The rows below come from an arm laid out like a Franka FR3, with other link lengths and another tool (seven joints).
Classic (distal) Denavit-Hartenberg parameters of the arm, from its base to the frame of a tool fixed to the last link. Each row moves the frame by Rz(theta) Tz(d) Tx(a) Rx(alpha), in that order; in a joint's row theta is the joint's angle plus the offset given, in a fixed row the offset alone. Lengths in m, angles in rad.
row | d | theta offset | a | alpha
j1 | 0.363 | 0 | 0 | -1.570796
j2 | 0 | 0 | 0 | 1.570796
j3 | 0.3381 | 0 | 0.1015 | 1.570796
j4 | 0 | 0 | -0.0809 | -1.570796
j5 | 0.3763 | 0 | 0 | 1.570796
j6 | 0 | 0 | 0.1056 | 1.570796
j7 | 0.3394 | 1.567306 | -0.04 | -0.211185
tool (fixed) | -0.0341 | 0 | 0 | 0
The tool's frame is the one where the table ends.
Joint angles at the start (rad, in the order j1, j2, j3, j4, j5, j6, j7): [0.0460 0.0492 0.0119 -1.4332 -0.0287 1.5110 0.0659]
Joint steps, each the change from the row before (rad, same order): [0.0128 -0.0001 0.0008 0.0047 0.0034 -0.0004 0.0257]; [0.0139 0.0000 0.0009 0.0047 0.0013 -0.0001 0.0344]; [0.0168 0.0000 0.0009 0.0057 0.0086 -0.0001 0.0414]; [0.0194 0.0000 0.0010 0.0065 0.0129 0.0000 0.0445]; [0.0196 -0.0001 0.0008 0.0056 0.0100 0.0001 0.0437]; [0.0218 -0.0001 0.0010 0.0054 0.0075 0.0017 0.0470]
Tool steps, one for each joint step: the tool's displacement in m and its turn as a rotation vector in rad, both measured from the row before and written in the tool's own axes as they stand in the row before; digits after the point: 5 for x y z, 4 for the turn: [-0.00910 -0.00018 -0.00279 0.0045 -0.0066 0.0109]; [-0.00914 -0.00036 -0.00271 0.0047 -0.0064 0.0187]; [-0.01313 0.00033 -0.00341 0.0045 -0.0148 0.0207]; [-0.01608 0.00137 -0.00373 0.0040 -0.0194 0.0198]; [-0.01513 0.00200 -0.00294 0.0031 -0.0166 0.0197]; [-0.01581 0.00242 -0.00273 0.0042 -0.0152 0.0210]
